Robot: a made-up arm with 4 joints.
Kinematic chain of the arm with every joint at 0, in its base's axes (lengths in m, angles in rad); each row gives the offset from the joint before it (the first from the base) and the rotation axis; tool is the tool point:
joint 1: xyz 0 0 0.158 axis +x
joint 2: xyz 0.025 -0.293 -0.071 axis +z
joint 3: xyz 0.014 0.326 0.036 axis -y
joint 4: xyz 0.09 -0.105 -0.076 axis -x
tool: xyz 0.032 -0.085 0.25
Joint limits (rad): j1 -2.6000..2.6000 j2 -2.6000..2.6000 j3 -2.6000..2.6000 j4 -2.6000..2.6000
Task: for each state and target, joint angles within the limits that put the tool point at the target. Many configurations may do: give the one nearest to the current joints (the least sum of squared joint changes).
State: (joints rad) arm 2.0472 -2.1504 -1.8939 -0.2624
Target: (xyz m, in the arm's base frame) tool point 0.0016 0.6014 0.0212
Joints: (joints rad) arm 2.6000 -2.5934 -1.7769 0.3912
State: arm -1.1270 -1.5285 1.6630 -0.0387
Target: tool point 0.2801 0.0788 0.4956
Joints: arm -1.3404 -2.0693 1.1439 0.3713
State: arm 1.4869 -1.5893 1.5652 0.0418
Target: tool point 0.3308 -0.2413 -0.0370
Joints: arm 1.1331 -1.9349 1.2650 0.5559
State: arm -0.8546 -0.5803 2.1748 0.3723
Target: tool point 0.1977 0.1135 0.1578
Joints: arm -0.7253 -0.7113 1.6660 1.0682
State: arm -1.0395 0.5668 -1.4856 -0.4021
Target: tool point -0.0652 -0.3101 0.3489
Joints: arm -0.9126 0.0512 -1.8867 -1.2287
